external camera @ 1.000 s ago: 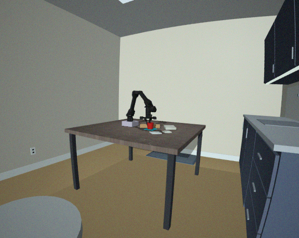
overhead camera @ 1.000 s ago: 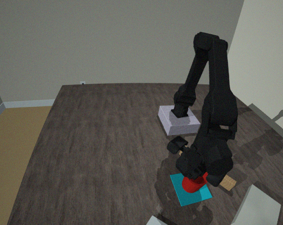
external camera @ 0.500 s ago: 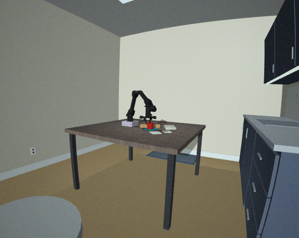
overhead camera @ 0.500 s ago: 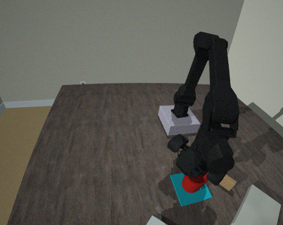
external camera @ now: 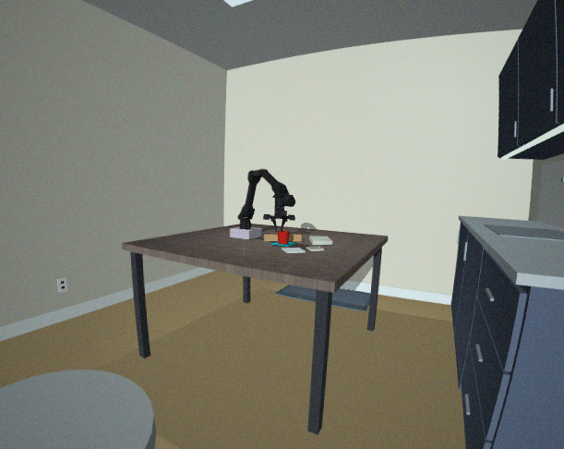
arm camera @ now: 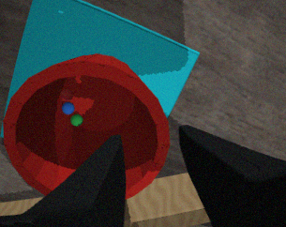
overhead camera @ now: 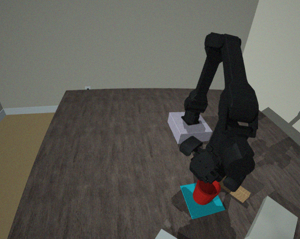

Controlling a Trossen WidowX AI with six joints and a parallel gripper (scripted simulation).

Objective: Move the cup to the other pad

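Right now my gripper tip is 3 cm short of the red cup, 1 cm to the right of it and 3 cm above it. Also, from my gripper tip: cyan pad: 3 cm ahead, 1 cm to the left, 8 cm below; green marble: 4 cm ahead, 2 cm to the left, 6 cm below; blue marble: 5 cm ahead, 2 cm to the left, 6 cm below.
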